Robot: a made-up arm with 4 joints.
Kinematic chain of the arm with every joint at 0, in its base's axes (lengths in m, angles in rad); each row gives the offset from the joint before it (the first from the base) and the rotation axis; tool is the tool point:
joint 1: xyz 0 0 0.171 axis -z
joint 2: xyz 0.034 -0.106 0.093 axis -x
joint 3: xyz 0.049 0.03 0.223 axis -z
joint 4: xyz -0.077 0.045 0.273 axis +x
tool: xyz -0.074 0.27 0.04
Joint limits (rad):
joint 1: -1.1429..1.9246
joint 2: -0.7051..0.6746
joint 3: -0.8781..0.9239
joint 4: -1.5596..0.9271
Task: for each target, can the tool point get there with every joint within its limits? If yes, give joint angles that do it. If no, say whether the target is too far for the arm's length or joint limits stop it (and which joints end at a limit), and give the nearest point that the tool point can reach.
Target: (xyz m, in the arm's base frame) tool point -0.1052 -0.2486 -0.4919
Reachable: no: joint limits stop it (at a limit: joint 1, joint 2, joint 3) | nearest point 0.1801 -0.1831 0.3043 | short by 0.848 m
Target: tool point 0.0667 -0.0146 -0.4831
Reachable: no: joint limits stop it (at a limit: joint 2) | nearest point 0.2256 -0.0494 0.3058 | short by 0.805 m
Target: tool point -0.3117 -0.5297 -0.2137
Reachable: no: joint limits stop it (at a limit: joint 2, joint 3, joint 4) | nearest point -0.1457 -0.2476 0.4170 | short by 0.711 m
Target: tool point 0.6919 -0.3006 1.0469
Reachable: no: too far | nearest point 0.4512 -0.3686 0.8411 | short by 0.324 m
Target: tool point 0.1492 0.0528 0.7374
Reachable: yes | joints 0.0186 -0.4303 0.6942 -0.6566
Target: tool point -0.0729 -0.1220 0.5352
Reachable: yes | joints -0.2338 -0.4678 -0.2628 -1.3622
